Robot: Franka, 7 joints.
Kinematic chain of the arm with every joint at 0, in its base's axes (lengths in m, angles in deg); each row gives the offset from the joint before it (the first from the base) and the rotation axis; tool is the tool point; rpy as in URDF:
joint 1: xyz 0 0 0.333 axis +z
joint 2: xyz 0 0 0 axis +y
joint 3: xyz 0 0 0.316 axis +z
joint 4: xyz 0.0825 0 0 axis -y
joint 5: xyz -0.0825 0 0.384 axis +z
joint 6: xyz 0 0 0 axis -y
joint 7: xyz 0.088 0 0 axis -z
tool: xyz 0 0 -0.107 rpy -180 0 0
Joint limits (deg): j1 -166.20..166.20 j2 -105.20..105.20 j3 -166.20..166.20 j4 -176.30..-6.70 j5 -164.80..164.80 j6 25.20..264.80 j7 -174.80..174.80
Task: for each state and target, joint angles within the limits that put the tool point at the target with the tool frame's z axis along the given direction. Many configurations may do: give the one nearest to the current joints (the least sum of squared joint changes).
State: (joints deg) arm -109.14 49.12 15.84 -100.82 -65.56 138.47 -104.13
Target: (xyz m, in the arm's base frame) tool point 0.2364 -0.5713 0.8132 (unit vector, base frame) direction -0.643 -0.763 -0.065
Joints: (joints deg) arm -82.76 12.32 27.74 -65.28 -88.01 105.39 -104.13
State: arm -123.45 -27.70 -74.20 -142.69 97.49 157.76 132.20
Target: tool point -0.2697 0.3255 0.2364 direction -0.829 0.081 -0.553
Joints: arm -135.12 -25.05 -93.82 -145.70 110.37 162.08 132.20
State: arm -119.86 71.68 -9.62 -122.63 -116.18 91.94 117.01
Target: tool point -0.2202 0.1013 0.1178 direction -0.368 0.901 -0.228
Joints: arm -136.23 21.50 -42.64 -170.57 -113.79 114.15 117.01
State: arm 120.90 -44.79 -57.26 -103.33 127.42 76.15 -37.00
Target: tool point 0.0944 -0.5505 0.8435 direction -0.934 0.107 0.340
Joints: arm 73.07 -71.82 -53.13 -64.93 122.28 65.79 -37.00
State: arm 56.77 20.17 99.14 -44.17 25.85 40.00 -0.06
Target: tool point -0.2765 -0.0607 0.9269 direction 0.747 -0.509 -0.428
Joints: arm 89.47 24.09 119.48 -61.01 66.24 42.37 -0.06
